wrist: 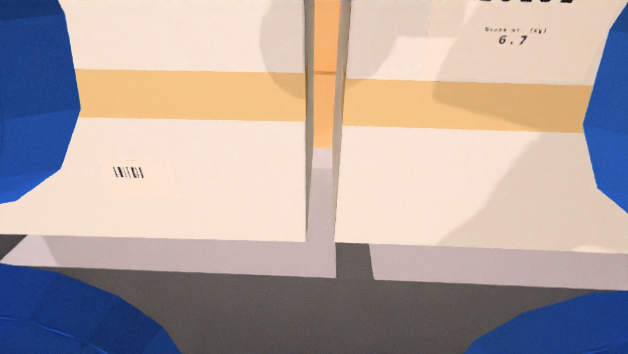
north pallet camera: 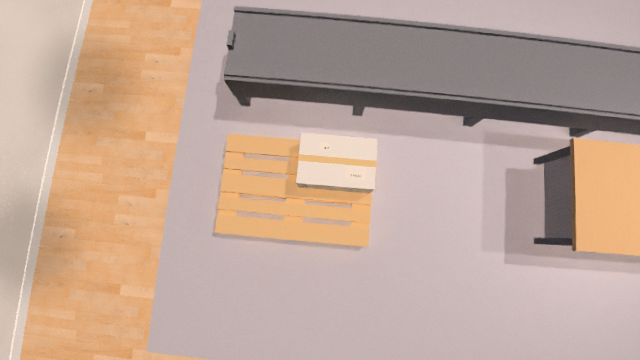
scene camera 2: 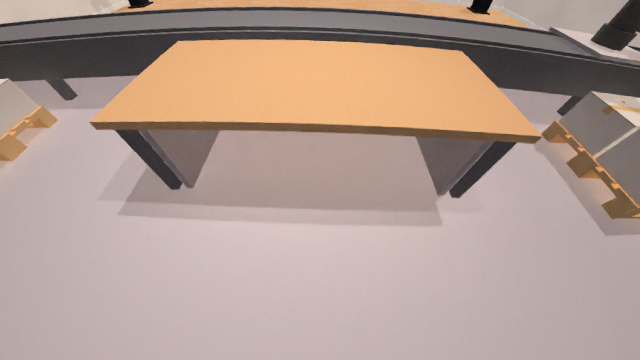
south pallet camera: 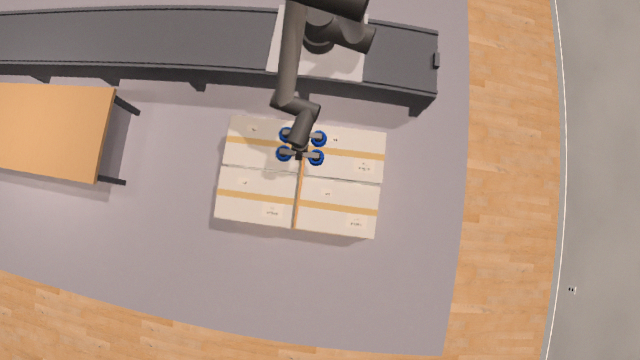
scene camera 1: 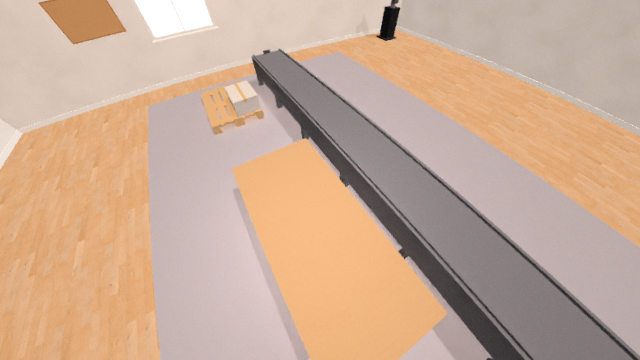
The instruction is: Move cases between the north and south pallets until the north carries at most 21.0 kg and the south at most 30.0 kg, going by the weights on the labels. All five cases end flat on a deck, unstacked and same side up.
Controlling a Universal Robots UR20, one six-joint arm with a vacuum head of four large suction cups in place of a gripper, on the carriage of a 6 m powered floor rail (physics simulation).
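Seen in the pictures: hand at its tool point: (wrist: 322, 250); arm's base at its link origin: (scene camera 2: 605, 44) (south pallet camera: 318, 40).
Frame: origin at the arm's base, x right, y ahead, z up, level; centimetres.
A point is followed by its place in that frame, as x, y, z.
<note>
My suction head (south pallet camera: 300, 146) {-0.1, 85.0, 9.9} is open, holding no case, above the seam between the two rail-side cases on the south pallet (scene camera 2: 582, 166) {59.9, 101.9, -50.4} (wrist: 325, 105) {0.4, 68.8, -42.6}. The rail-side case nearer the table (south pallet camera: 250, 156) {37.9, 91.5, -14.9} (wrist: 425, 165) {11.2, 73.3, -14.8} reads 6.7 kg in the wrist view. The other rail-side case (south pallet camera: 345, 167) {-31.3, 90.7, -14.0} (wrist: 215, 145) {-11.2, 75.3, -14.0} shows a barcode. Two outer cases, one nearer the table (south pallet camera: 245, 205) {35.7, 127.2, -13.2} and one farther from it (south pallet camera: 325, 217) {-21.9, 127.7, -17.5}, lie flat, weights unreadable. One case (north pallet camera: 335, 145) {512.2, 68.6, -17.8} (scene camera 1: 244, 102) {481.8, 82.2, -22.9} lies flat at the rail-side corner of the north pallet (north pallet camera: 290, 232) {540.5, 134.4, -42.6} (scene camera 1: 210, 110) {527.7, 133.6, -42.6}, its weight unreadable.
A wooden table (scene camera 1: 325, 240) {238.5, 89.0, -4.0} (scene camera 2: 320, 85) {251.2, 103.5, -4.0} (north pallet camera: 607, 200) {317.9, 93.3, -4.0} (south pallet camera: 55, 130) {214.5, 90.8, -4.1} stands between the pallets. The dark rail (scene camera 1: 400, 160) (north pallet camera: 425, 55) (south pallet camera: 150, 40) runs beside them, with the arm's white carriage (south pallet camera: 345, 67) {-22.2, 20.0, -0.1} near its south end.
</note>
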